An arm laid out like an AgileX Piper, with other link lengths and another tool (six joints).
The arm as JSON. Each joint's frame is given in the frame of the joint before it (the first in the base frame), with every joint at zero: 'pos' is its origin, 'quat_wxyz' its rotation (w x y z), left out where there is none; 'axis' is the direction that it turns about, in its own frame. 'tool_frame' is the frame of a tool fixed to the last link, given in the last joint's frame.
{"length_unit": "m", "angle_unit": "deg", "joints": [
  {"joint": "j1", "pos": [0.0, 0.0, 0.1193], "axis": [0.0, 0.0, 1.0]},
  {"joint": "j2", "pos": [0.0, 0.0, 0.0], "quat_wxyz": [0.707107, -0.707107, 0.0, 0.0], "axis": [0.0, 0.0, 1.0]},
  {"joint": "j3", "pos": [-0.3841, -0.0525, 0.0], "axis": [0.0, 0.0, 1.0]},
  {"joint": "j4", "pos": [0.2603, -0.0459, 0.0], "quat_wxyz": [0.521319, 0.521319, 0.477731, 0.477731], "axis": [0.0, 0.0, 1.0]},
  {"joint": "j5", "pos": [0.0, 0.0, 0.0], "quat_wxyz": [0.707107, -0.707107, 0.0, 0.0], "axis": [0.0, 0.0, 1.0]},
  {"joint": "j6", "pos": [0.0, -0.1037, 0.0], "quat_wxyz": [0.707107, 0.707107, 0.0, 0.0], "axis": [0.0, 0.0, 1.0]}
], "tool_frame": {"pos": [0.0, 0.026, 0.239], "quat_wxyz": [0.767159, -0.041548, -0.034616, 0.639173]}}
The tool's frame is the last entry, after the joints.
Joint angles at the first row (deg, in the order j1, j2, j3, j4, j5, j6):
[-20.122, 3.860, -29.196, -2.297, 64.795, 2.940]
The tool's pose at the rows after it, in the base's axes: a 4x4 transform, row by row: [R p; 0 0 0 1], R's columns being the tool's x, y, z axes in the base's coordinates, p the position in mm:
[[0.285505 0.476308 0.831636 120.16], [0.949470 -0.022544 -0.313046 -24.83], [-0.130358 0.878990 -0.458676 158.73], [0 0 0 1]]
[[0.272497 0.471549 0.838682 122.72], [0.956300 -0.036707 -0.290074 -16.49], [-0.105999 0.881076 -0.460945 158.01], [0 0 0 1]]
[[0.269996 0.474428 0.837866 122.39], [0.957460 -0.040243 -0.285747 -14.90], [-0.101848 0.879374 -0.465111 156.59], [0 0 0 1]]
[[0.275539 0.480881 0.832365 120.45], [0.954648 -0.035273 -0.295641 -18.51], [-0.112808 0.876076 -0.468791 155.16], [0 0 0 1]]
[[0.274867 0.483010 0.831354 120.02], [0.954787 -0.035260 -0.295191 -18.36], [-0.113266 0.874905 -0.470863 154.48], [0 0 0 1]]
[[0.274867 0.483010 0.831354 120.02], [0.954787 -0.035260 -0.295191 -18.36], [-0.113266 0.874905 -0.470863 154.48], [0 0 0 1]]
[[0.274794 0.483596 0.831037 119.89], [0.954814 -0.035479 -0.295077 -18.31], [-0.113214 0.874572 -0.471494 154.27], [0 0 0 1]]
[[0.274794 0.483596 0.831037 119.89], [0.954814 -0.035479 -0.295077 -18.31], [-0.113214 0.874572 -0.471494 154.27], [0 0 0 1]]
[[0.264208 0.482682 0.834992 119.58], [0.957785 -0.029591 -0.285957 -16.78], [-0.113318 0.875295 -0.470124 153.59], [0 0 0 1]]
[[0.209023 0.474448 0.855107 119.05], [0.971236 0.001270 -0.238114 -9.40], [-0.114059 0.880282 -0.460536 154.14], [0 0 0 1]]
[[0.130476 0.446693 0.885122 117.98], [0.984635 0.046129 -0.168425 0.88], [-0.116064 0.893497 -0.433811 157.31], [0 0 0 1]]
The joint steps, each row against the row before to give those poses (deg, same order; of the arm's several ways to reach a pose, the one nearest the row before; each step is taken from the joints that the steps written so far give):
[-0.001, -0.654, 0.408, 0.819, -0.769, -0.002]
[0.003, 0.000, 0.134, 1.621, 0.019, 0.003]
[-0.003, -0.001, 0.042, 0.257, 0.233, -0.003]
[0.000, 0.001, 0.001, -0.754, 0.227, 0.000]
[0.002, 0.001, 0.000, -0.002, 0.133, -0.042]
[0.000, 0.000, 0.000, 0.000, 0.000, 0.000]
[-0.001, -0.002, 0.001, 0.001, 0.041, -0.001]
[0.000, 0.000, 0.000, 0.000, 0.000, 0.000]
[0.644, -0.272, 0.089, 0.001, 0.094, 0.000]
[3.351, -0.870, -0.002, -0.002, 0.251, 0.002]
[4.793, -1.812, 0.001, 0.002, 0.099, -0.002]

